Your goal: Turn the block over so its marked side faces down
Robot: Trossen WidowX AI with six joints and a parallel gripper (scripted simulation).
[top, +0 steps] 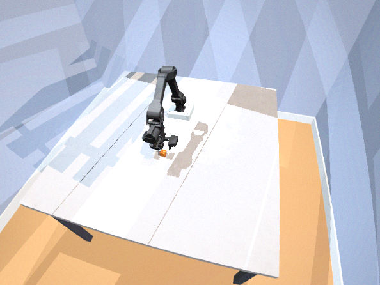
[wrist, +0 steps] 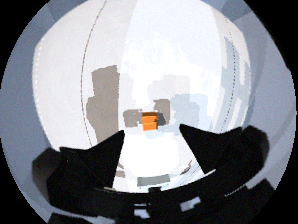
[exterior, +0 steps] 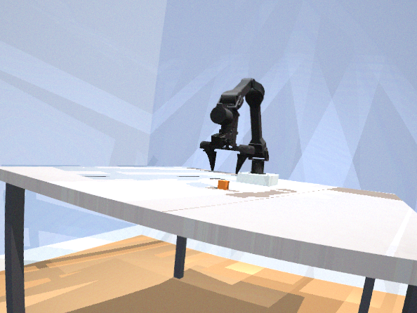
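My gripper tip is 10 mm past the orange block and 40 mm above it.
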